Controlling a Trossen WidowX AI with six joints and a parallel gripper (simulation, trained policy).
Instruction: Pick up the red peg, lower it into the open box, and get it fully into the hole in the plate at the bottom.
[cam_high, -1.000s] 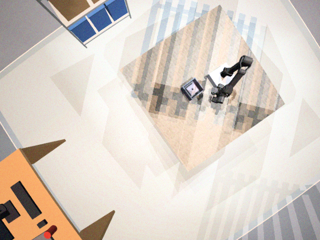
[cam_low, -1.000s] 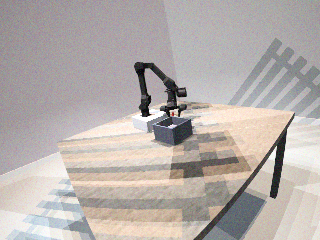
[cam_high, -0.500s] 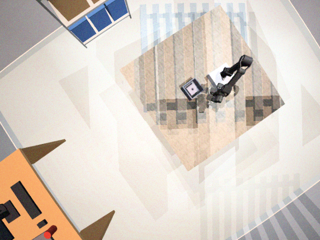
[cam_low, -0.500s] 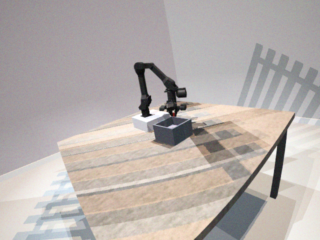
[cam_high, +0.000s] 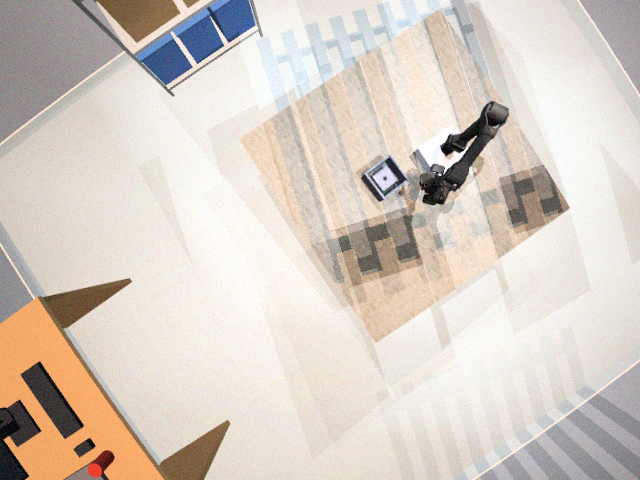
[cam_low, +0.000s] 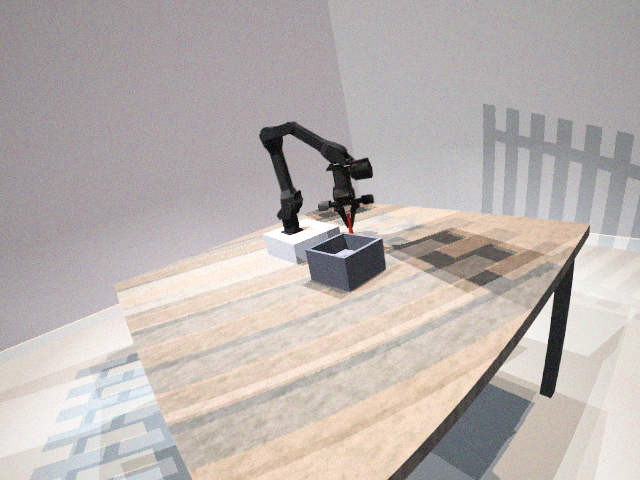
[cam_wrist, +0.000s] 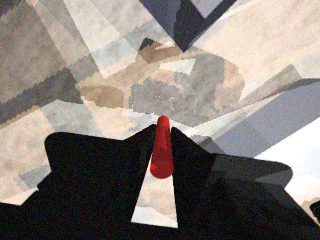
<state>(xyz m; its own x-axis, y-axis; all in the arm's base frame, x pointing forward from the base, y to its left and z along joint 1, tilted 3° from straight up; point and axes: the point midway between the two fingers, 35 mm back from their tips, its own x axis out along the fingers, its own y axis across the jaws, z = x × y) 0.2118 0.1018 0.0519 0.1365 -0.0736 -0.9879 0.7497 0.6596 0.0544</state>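
My gripper tip is now 130 mm short of the pale plate, 150 mm to the left of it and 40 mm above it. Round my gripper tip: red peg (10 mm above); then grey box (130 mm ahead, 150 mm to the right, 60 mm below).
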